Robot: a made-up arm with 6 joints. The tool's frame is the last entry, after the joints.
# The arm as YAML. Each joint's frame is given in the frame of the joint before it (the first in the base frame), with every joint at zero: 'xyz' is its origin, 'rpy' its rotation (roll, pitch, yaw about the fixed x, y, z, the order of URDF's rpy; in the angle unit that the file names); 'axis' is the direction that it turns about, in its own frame. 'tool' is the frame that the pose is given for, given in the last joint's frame.
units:
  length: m
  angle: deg
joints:
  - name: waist
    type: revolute
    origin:
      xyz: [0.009, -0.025, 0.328]
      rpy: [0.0, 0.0, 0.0]
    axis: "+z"
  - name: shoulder
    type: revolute
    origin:
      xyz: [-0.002, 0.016, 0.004]
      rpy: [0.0, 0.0, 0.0]
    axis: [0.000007, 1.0, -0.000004]
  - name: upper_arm
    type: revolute
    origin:
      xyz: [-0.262, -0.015, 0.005]
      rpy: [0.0, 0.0, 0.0]
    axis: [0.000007, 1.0, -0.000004]
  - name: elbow
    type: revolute
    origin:
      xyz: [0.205, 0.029, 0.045]
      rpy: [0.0, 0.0, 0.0]
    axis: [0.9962, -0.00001, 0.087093]
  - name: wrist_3
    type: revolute
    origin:
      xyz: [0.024, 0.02, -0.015]
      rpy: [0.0, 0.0, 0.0]
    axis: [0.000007, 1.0, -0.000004]
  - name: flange
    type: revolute
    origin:
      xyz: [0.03, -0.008, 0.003]
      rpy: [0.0, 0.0, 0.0]
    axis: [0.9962, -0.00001, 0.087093]
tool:
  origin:
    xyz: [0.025, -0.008, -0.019]
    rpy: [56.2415, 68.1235, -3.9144]
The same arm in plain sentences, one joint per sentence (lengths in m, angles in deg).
The arm has six revolute joints in a row. What follows holds with every joint at zero, and every direction is one of the base frame's. The first joint sits 0.009 m along +x and 0.025 m along -y and 0.328 m along +z from the base frame's origin and turns about +z. The second joint sits 0.002 m along -x and 0.016 m along +y and 0.004 m along +z from the first joint and turns about +y. The third joint sits 0.262 m along -x and 0.015 m along -y and 0.005 m along +z from the second joint and turns about +y. The fourth joint sits 0.205 m along +x and 0.029 m along +y and 0.045 m along +z from the third joint and turns about the direction (0.9962, 0, 0.0871). The fifth joint sits 0.024 m along +x and 0.02 m along +y and 0.015 m along -z from the fourth joint and turns about +y. The sixth joint sits 0.03 m along +x and 0.008 m along -y and 0.003 m along +z from the fifth joint and turns about the direction (0.9962, 0, 0.0871). The tool frame, which is the frame that the pose is given for, sits 0.025 m along +x and 0.008 m along -y and 0.019 m along -z from the sixth joint; its axes are the base frame's turned by roll 56.24, pitch 68.12 and yaw -3.91 deg (as in URDF: about the fixed x, then y, then z).
